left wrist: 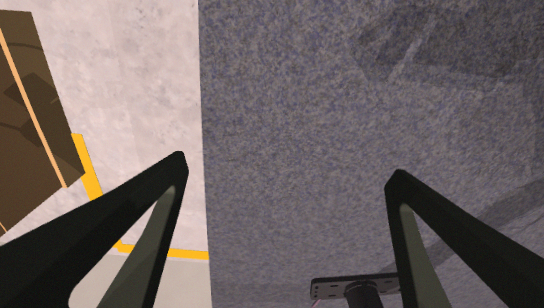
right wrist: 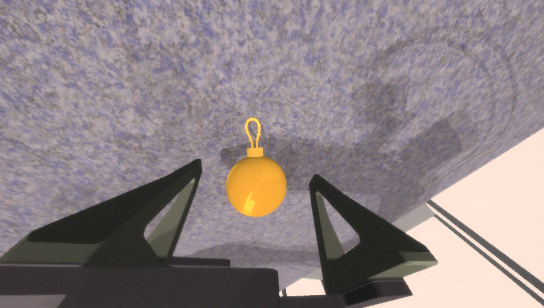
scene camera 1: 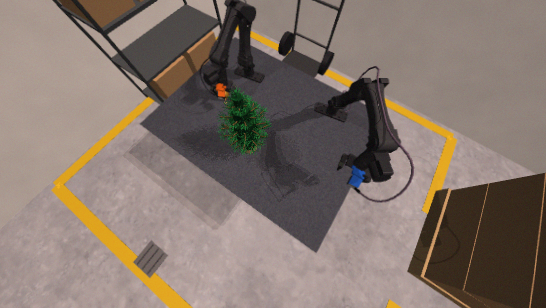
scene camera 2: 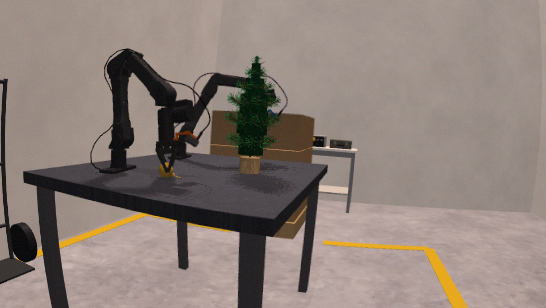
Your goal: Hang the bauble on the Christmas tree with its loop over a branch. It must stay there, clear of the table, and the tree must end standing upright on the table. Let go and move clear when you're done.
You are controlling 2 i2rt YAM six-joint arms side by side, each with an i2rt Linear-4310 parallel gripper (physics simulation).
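Places are measured from the left arm's base along level axes (x down, y right, z back), in metres.
Where they show: left gripper, between the fingertips: [left wrist: 289,169] [scene camera 1: 346,175]; right gripper, between the fingertips: [right wrist: 260,172] [scene camera 2: 168,171]; left arm's base, origin of its link: [left wrist: 358,284] [scene camera 1: 330,112] [scene camera 2: 180,157]; right arm's base, origin of its link: [scene camera 1: 249,74] [scene camera 2: 118,170].
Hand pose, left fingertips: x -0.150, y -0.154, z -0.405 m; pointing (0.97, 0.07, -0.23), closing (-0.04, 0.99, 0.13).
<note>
Things, the pixels of their centre, and the offset from my left fingertips. Level surfaces: height alone.
- orange-yellow bauble, middle of its body: [right wrist: 256,181] [scene camera 2: 166,170] dx +0.126, dy +0.790, dz +0.232 m
- dark table, height of its surface: dx +0.150 m
- green Christmas tree, middle of its body: [scene camera 2: 253,113] [scene camera 1: 244,126] dx -0.082, dy +0.500, dz -0.009 m
The orange-yellow bauble [scene camera 2: 163,172] [right wrist: 256,189] lies on the dark table [scene camera 1: 305,220] [scene camera 2: 220,202], its loop pointing toward the top of the right wrist view. My right gripper [scene camera 2: 167,167] [right wrist: 260,172] is open, low over the table, with its fingertips on either side of the bauble; gaps show on both sides in the right wrist view. The green Christmas tree [scene camera 1: 245,125] [scene camera 2: 252,115] stands upright on its wooden base [scene camera 2: 249,165]. My left gripper [scene camera 1: 344,163] [left wrist: 289,169] is open and empty, high above the table's right edge in scene camera 1.
In scene camera 1, the tree is close to the right arm's gripper. A shelf rack [scene camera 1: 170,37] stands beyond the table at upper left, a hand truck [scene camera 1: 301,65] behind it, and a large brown box [scene camera 1: 490,240] at lower right. Scene camera 2 shows a side bench [scene camera 2: 340,150] behind.
</note>
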